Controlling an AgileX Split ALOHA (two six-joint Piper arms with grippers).
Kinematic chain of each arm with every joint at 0, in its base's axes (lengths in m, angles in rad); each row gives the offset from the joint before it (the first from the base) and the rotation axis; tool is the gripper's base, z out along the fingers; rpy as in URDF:
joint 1: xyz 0 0 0.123 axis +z
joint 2: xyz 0 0 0 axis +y
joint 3: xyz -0.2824 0 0.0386 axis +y
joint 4: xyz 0.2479 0 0.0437 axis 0.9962 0 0.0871
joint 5: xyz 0 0 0 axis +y
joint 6: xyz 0.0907 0 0.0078 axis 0.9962 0 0.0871
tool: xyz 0 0 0 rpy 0 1.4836 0
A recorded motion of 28 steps. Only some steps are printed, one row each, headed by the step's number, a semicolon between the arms.
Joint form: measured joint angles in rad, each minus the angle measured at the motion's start. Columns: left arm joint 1, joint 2, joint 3, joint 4, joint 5, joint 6; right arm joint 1, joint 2, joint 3, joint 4, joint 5, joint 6.
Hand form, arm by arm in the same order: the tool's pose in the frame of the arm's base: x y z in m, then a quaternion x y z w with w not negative. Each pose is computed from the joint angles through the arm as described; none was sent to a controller.
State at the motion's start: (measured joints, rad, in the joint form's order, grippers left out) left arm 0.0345 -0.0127 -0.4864 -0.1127 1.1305 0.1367; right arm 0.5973 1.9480 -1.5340 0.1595 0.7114 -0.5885
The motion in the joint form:
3: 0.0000 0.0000 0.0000 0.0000 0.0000 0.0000; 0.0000 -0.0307 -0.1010 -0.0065 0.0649 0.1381
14: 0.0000 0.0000 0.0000 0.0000 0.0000 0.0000; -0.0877 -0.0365 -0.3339 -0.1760 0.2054 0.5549
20: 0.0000 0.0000 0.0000 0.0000 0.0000 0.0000; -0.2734 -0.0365 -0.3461 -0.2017 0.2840 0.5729
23: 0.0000 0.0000 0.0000 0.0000 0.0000 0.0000; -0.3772 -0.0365 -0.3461 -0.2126 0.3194 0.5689
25: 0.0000 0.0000 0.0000 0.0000 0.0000 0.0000; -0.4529 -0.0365 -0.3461 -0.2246 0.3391 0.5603
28: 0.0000 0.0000 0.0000 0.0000 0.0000 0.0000; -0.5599 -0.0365 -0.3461 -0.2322 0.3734 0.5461
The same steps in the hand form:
3: -0.0083 -0.0096 0.2682 0.04853 0.86840 -0.01405 0.49328; 0.3533 0.2521 0.2739 -0.44510 0.84304 0.08868 0.28864
14: -0.0083 -0.0096 0.2682 0.04853 0.86840 -0.01405 0.49328; 0.3835 0.2130 0.3393 -0.25450 0.90464 0.07292 0.33398
20: -0.0083 -0.0096 0.2682 0.04853 0.86840 -0.01405 0.49328; 0.4120 0.1349 0.3387 -0.16590 0.93582 0.02750 0.30977
23: -0.0083 -0.0096 0.2682 0.04853 0.86840 -0.01405 0.49328; 0.4214 0.0900 0.3369 -0.12058 0.94800 0.00372 0.29451
25: -0.0083 -0.0096 0.2682 0.04853 0.86840 -0.01405 0.49328; 0.4256 0.0567 0.3359 -0.09006 0.95408 -0.01513 0.28529
28: -0.0083 -0.0096 0.2682 0.04853 0.86840 -0.01405 0.49328; 0.4266 0.0101 0.3343 -0.04616 0.96182 -0.03617 0.26733

